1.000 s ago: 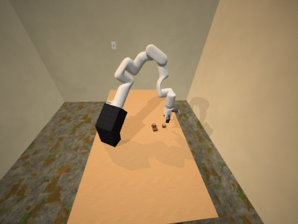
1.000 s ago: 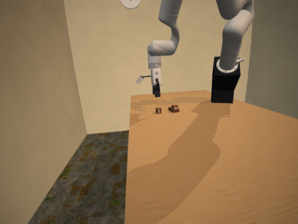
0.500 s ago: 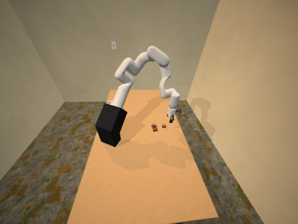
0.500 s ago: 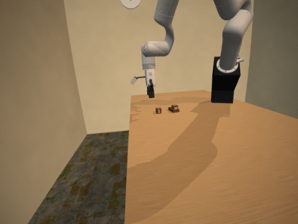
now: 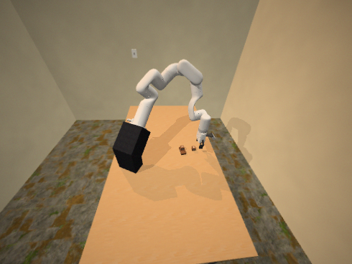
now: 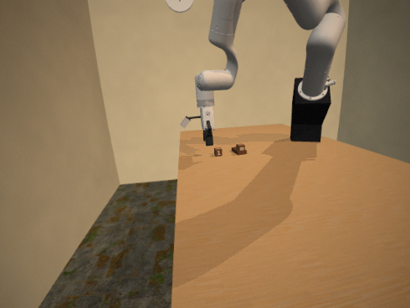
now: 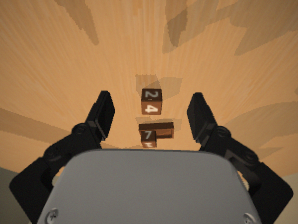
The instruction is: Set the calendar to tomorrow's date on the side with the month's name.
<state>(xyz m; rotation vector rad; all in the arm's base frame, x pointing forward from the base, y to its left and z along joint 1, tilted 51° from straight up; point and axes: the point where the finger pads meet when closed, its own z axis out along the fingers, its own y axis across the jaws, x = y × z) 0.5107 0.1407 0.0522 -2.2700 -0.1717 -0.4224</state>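
The brown digit cube lies 40 mm behind my hand, 10 mm to the right of it and 50 mm below it.
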